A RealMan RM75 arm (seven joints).
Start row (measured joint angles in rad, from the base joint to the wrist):
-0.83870, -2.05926, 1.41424, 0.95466, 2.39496, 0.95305, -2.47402
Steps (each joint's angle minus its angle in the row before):
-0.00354, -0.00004, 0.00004, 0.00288, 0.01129, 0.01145, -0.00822
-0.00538, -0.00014, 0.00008, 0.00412, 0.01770, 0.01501, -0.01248
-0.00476, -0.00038, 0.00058, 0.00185, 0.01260, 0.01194, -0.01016
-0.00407, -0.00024, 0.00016, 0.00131, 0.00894, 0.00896, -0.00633
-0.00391, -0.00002, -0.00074, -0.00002, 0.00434, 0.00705, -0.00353
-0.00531, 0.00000, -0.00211, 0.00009, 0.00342, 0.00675, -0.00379
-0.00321, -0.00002, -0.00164, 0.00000, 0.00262, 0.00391, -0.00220
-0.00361, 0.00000, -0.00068, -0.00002, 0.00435, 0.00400, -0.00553
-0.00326, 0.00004, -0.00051, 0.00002, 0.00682, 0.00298, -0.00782
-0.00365, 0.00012, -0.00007, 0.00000, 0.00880, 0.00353, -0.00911
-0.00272, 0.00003, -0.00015, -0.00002, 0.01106, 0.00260, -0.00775
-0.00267, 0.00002, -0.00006, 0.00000, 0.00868, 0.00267, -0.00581
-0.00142, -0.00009, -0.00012, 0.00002, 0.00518, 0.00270, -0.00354
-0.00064, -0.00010, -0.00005, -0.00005, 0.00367, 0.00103, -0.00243
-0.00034, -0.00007, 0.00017, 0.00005, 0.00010, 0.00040, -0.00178
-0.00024, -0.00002, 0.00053, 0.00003, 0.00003, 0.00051, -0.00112
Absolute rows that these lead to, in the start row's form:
-0.84224, -2.05930, 1.41428, 0.95754, 2.40625, 0.96450, -2.48224
-0.84762, -2.05944, 1.41436, 0.96166, 2.42395, 0.97951, -2.49472
-0.85238, -2.05982, 1.41494, 0.96351, 2.43655, 0.99145, -2.50488
-0.85645, -2.06006, 1.41510, 0.96482, 2.44549, 1.00041, -2.51121
-0.86036, -2.06008, 1.41436, 0.96480, 2.44983, 1.00746, -2.51474
-0.86567, -2.06008, 1.41225, 0.96489, 2.45325, 1.01421, -2.51853
-0.86888, -2.06010, 1.41061, 0.96489, 2.45587, 1.01812, -2.52073
-0.87249, -2.06010, 1.40993, 0.96487, 2.46022, 1.02212, -2.52626
-0.87575, -2.06006, 1.40942, 0.96489, 2.46704, 1.02510, -2.53408
-0.87940, -2.05994, 1.40935, 0.96489, 2.47584, 1.02863, -2.54319
-0.88212, -2.05991, 1.40920, 0.96487, 2.48690, 1.03123, -2.55094
-0.88479, -2.05989, 1.40914, 0.96487, 2.49558, 1.03390, -2.55675
-0.88621, -2.05998, 1.40902, 0.96489, 2.50076, 1.03660, -2.56029
-0.88685, -2.06008, 1.40897, 0.96484, 2.50443, 1.03763, -2.56272
-0.88719, -2.06015, 1.40914, 0.96489, 2.50453, 1.03803, -2.56450
-0.88743, -2.06017, 1.40967, 0.96492, 2.50456, 1.03854, -2.56562

